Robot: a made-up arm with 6 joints. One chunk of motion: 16 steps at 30 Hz.
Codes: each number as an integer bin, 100 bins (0 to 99) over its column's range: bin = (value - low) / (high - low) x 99, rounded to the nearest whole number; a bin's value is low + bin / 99 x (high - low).
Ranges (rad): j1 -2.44..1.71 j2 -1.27..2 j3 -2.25..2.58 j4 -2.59..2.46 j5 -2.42..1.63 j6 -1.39..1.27
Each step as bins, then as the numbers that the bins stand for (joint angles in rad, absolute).
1 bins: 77 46 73 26 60 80
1 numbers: 0.7878 0.2494 1.3115 -1.2637 0.0345 0.7595
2 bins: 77 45 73 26 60 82
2 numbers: 0.7878 0.2164 1.3115 -1.2637 0.0345 0.8132
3 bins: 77 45 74 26 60 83
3 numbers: 0.7878 0.2164 1.3603 -1.2637 0.0345 0.8401
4 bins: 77 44 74 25 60 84
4 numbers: 0.7878 0.1833 1.3603 -1.3147 0.0345 0.8670
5 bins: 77 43 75 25 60 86
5 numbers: 0.7878 0.1503 1.4091 -1.3147 0.0345 0.9207
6 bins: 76 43 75 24 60 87
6 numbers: 0.7459 0.1503 1.4091 -1.3658 0.0345 0.9476
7 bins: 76 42 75 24 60 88
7 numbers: 0.7459 0.1173 1.4091 -1.3658 0.0345 0.9744
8 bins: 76 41 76 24 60 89
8 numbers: 0.7459 0.0842 1.4579 -1.3658 0.0345 1.0013
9 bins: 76 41 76 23 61 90
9 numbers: 0.7459 0.0842 1.4579 -1.4168 0.0755 1.0282
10 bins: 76 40 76 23 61 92
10 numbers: 0.7459 0.0512 1.4579 -1.4168 0.0755 1.0819
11 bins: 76 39 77 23 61 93
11 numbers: 0.7459 0.0182 1.5067 -1.4168 0.0755 1.1088
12 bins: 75 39 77 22 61 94
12 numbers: 0.7039 0.0182 1.5067 -1.4678 0.0755 1.1357
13 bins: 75 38 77 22 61 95
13 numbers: 0.7039 -0.0148 1.5067 -1.4678 0.0755 1.1625
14 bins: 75 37 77 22 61 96
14 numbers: 0.7039 -0.0479 1.5067 -1.4678 0.0755 1.1894
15 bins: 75 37 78 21 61 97
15 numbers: 0.7039 -0.0479 1.5555 -1.5188 0.0755 1.2163
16 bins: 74 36 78 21 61 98
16 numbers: 0.6620 -0.0809 1.5555 -1.5188 0.0755 1.2431
